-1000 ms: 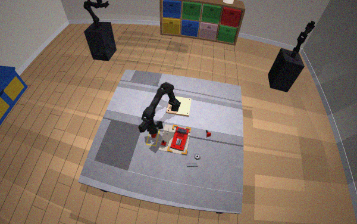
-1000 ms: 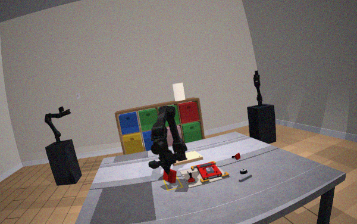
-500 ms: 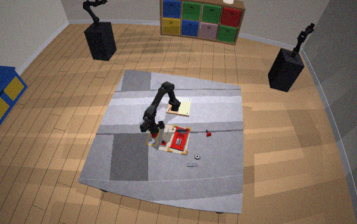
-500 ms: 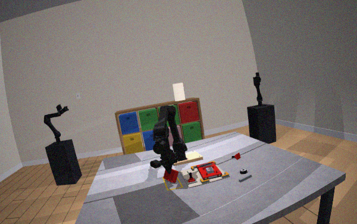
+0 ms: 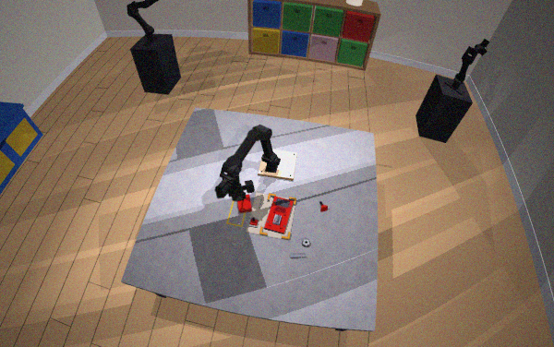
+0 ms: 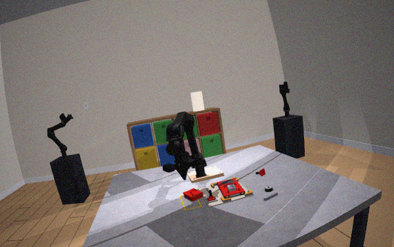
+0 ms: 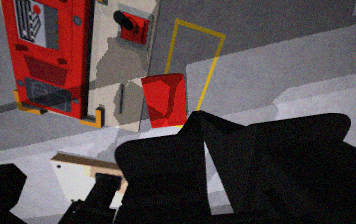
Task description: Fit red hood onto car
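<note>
Right now my gripper tip is 10 cm above the red hood, 3 cm to the right of it and 3 cm past it. Round my gripper tip: grey engine block 23 cm to the left, 10 cm below, 3 cm ahead; then wheel 40 cm to the left, 12 cm ahead, 11 cm below.
</note>
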